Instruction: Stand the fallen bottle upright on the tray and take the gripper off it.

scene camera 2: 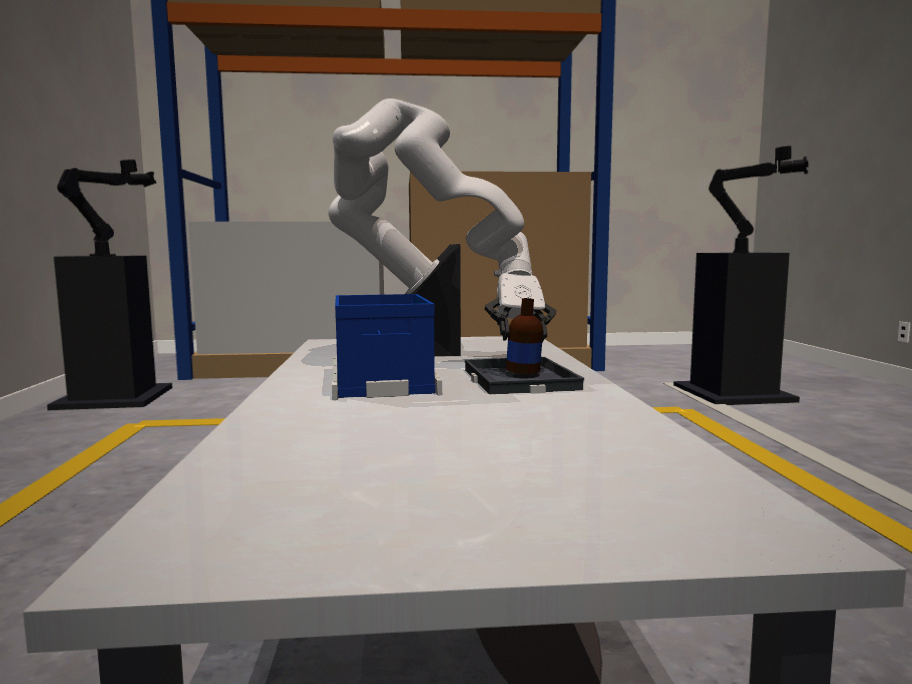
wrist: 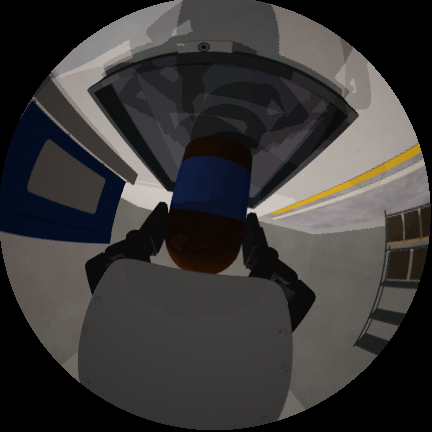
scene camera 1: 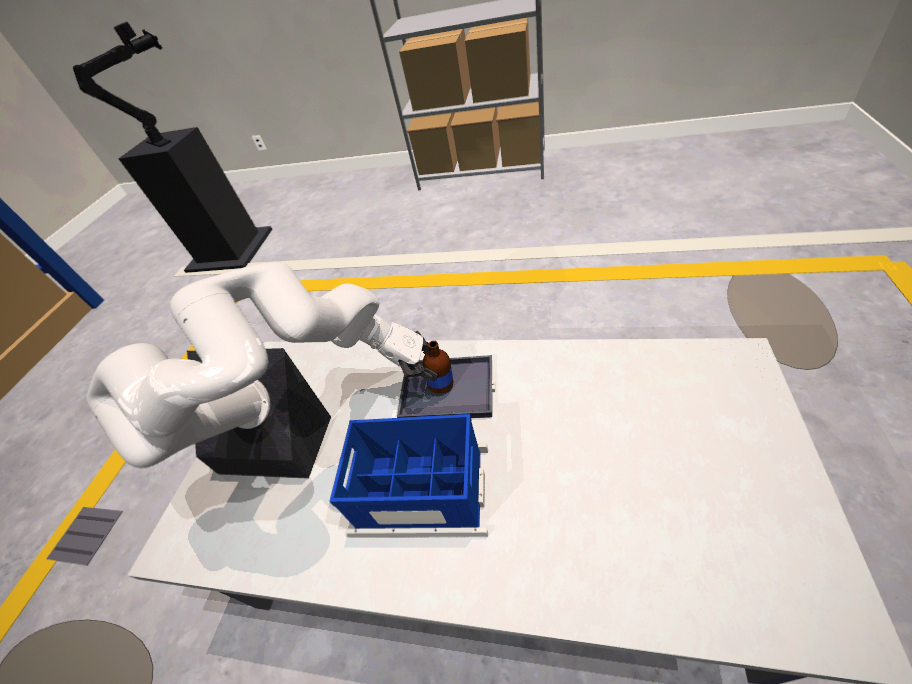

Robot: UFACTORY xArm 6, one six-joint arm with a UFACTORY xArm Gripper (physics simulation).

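Places are measured from the arm's base along level axes (x up, y left, z back), in millimetres.
Where they show: gripper, fingertip midpoint: (scene camera 2: 524, 338) (wrist: 205, 218) (scene camera 1: 436, 366); arm's base, origin of the base link: (scene camera 2: 424, 278) (scene camera 1: 247, 402).
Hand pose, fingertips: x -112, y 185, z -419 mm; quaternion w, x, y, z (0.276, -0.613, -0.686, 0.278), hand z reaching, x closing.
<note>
Things, the pixels of their top centre, and the offset from my fingertips. Level surfaces: height alone.
- brown bottle, middle of its top: (wrist: 188, 301) (scene camera 2: 525, 298) (scene camera 1: 430, 345) dx +87, dy +1, dz -3 mm
- dark tray, middle of its top: (wrist: 206, 168) (scene camera 2: 519, 367) (scene camera 1: 445, 384) dx -61, dy -14, dz -15 mm
- blue crate, middle of its top: (scene camera 2: 380, 299) (scene camera 1: 402, 455) (wrist: 45, 224) dx +88, dy -306, dz +10 mm
- table, its level: dx -87 mm
The brown bottle (scene camera 1: 437, 365) (scene camera 2: 525, 349) (wrist: 209, 187) with a blue label stands upright, neck up, over the middle of the dark tray (scene camera 1: 471, 413) (scene camera 2: 567, 383) (wrist: 310, 82). Its base is at or very near the tray floor; a small gap cannot be ruled out. My gripper (scene camera 1: 433, 361) (scene camera 2: 526, 333) (wrist: 205, 218) is shut on the bottle, with one finger on each side of its upper body above the label. The gripper comes in tilted from the robot's side. In the wrist view the bottle hides part of the tray floor and the neck does not show.
A blue crate (scene camera 1: 405, 502) (scene camera 2: 384, 349) (wrist: 20, 175) with several compartments stands on the table (scene camera 1: 626, 478) (scene camera 2: 471, 500) beside the tray. It rises well above the tray's low rim. Small pale blocks sit against the crate and the tray. The robot's black base stands behind them.
</note>
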